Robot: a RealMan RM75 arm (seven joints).
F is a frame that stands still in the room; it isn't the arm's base.
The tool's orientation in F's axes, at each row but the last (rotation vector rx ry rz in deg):
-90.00 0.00 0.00
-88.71 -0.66 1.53
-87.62 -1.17 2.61
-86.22 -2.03 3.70
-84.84 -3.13 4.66
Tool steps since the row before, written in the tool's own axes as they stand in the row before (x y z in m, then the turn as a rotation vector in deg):
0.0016 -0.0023 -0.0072 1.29 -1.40 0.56
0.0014 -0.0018 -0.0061 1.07 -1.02 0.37
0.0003 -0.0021 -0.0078 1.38 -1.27 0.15
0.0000 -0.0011 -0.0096 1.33 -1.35 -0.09
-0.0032 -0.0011 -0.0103 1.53 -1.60 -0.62
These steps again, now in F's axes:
0.0016 -0.0072 0.0023 1.29 0.56 1.40
0.0016 -0.0061 0.0016 1.07 0.37 1.02
0.0007 -0.0079 0.0018 1.39 0.16 1.25
0.0006 -0.0096 0.0005 1.36 -0.09 1.32
-0.0023 -0.0106 0.0002 1.61 -0.62 1.52

